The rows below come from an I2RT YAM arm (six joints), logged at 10 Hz.
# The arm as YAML. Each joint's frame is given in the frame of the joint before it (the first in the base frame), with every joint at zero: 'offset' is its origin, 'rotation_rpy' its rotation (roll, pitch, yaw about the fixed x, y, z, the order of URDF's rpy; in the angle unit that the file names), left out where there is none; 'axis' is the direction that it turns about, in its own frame. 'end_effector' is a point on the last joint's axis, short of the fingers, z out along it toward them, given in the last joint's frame.
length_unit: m
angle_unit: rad
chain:
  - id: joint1
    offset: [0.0, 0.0, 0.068]
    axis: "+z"
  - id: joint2
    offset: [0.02, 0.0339, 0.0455]
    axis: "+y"
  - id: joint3
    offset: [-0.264, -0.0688, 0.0]
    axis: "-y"
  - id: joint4
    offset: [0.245, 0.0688, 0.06]
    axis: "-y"
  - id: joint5
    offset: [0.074, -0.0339, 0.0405]
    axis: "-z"
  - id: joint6
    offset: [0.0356, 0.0, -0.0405]
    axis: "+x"
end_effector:
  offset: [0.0, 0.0, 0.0]
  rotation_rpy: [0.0, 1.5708, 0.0]
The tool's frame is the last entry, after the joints.
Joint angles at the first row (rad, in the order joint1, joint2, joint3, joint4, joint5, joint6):
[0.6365 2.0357 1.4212 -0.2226 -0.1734 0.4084]
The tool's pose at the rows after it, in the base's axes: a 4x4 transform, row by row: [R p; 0 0 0 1], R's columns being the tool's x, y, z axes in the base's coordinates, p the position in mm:
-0.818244, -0.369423, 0.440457, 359.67; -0.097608, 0.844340, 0.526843, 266.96; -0.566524, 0.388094, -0.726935, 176.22; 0, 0, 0, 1
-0.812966, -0.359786, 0.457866, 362.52; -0.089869, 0.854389, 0.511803, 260.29; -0.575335, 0.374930, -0.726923, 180.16; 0, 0, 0, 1
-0.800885, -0.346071, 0.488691, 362.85; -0.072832, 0.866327, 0.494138, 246.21; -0.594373, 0.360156, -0.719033, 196.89; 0, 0, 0, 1
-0.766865, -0.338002, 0.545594, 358.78; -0.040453, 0.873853, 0.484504, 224.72; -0.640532, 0.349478, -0.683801, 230.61; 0, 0, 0, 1
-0.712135, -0.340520, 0.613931, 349.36; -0.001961, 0.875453, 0.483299, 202.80; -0.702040, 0.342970, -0.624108, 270.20; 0, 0, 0, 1
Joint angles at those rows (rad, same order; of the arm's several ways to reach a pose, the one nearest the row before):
[0.6250 2.0403 1.4258 -0.2149 -0.1703 0.4175]
[0.6102 2.0285 1.4242 -0.2230 -0.1577 0.4084]
[0.5846 1.9762 1.4140 -0.2508 -0.1429 0.3954]
[0.5487 1.8748 1.3968 -0.2829 -0.1291 0.3775]
[0.5156 1.7572 1.3819 -0.3042 -0.1181 0.3595]

